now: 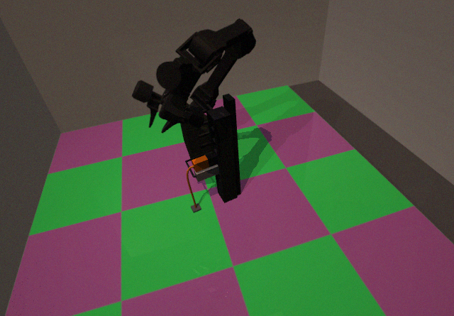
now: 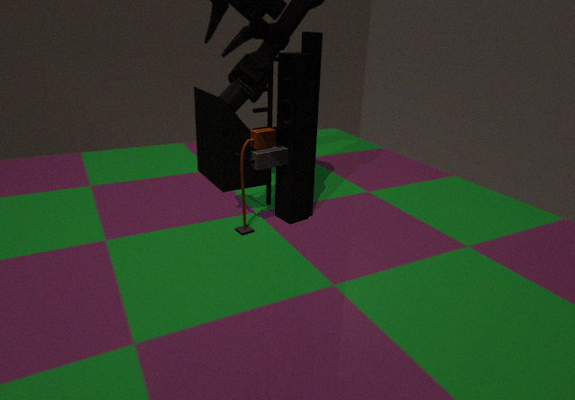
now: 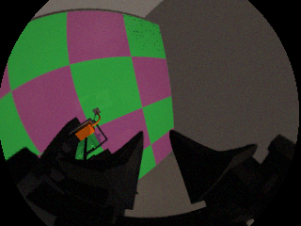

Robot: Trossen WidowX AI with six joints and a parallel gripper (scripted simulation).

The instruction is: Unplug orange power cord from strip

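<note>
Now: gripper tip 2 cm past the orange plug, 12 cm to the right of it and 16 cm above it.
</note>
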